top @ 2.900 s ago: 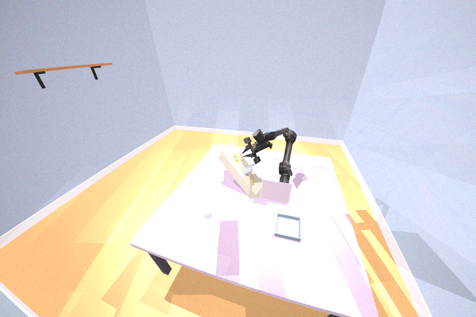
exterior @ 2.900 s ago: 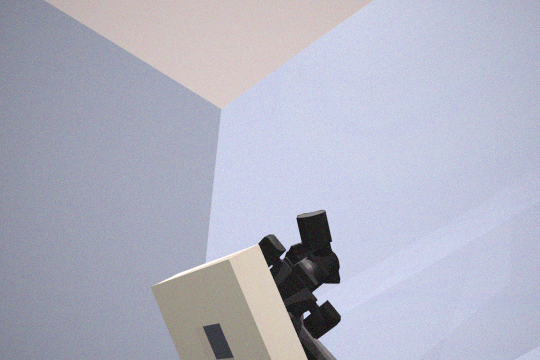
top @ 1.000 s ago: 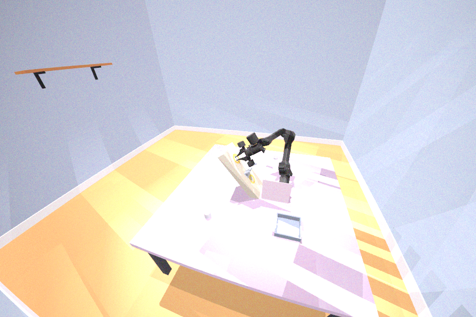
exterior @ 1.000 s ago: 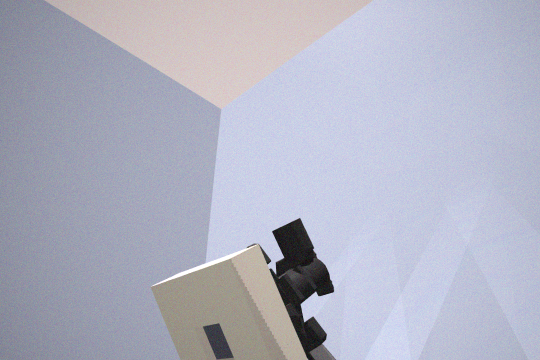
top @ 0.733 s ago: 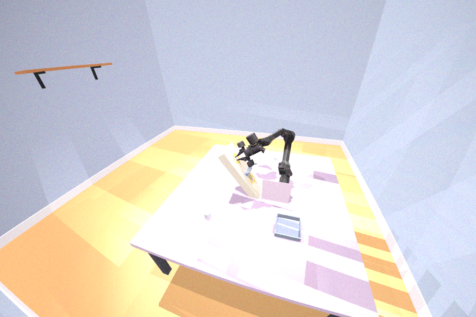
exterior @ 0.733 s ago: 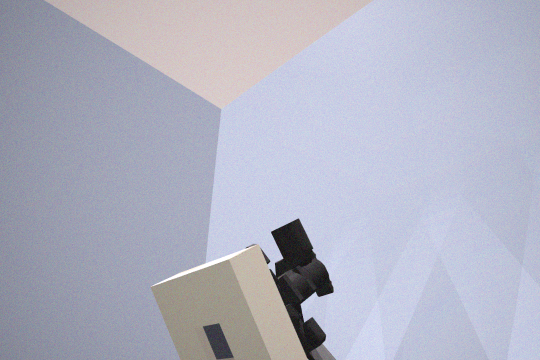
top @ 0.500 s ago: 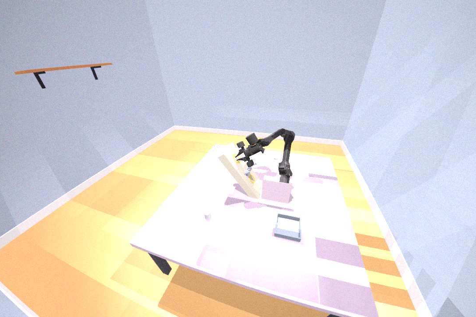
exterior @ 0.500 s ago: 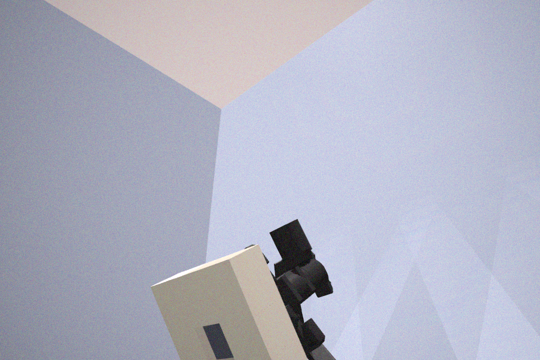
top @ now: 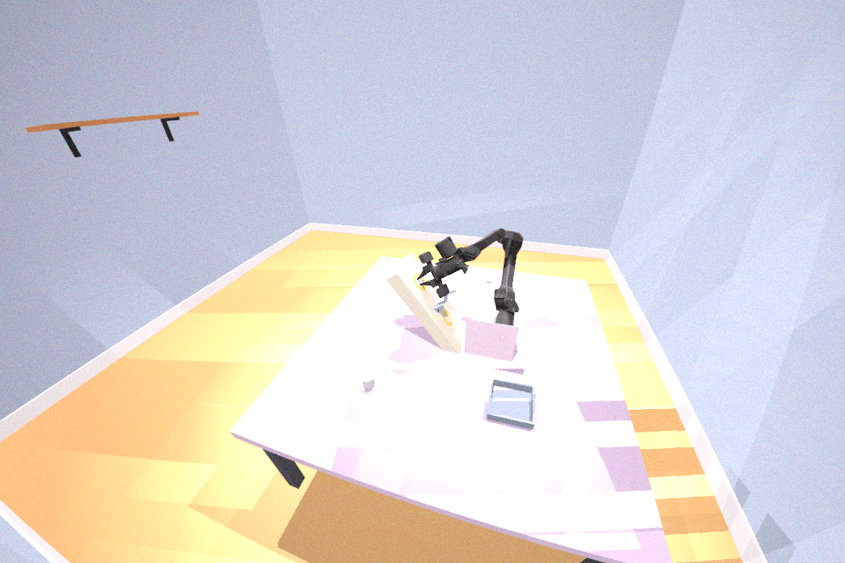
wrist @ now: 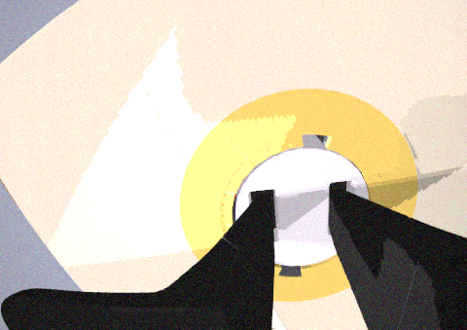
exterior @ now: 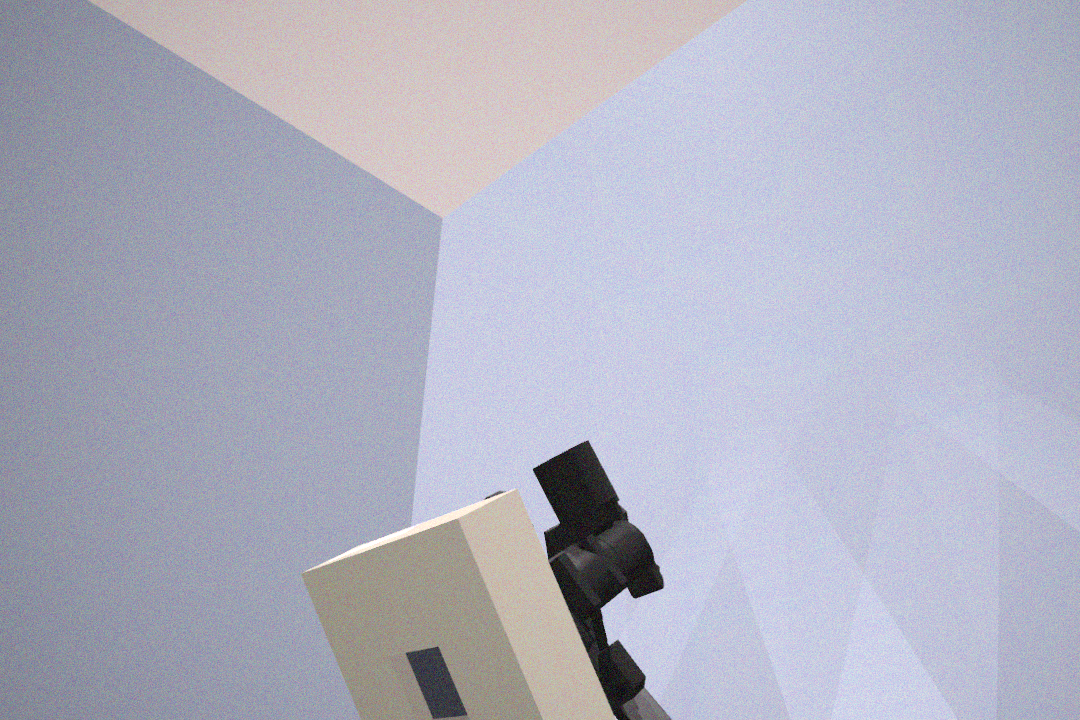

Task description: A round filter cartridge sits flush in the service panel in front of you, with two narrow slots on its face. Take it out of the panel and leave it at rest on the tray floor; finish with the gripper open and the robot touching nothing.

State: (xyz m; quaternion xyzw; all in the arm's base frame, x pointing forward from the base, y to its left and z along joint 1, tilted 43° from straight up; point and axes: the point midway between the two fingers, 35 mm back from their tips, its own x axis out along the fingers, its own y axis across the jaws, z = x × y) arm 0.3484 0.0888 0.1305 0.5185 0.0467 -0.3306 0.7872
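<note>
My gripper tip is 1 cm short of the round filter cartridge and 1 cm above it. Round my gripper tip: grey-rimmed tray 40 cm behind, 31 cm to the left, 26 cm below.
</note>
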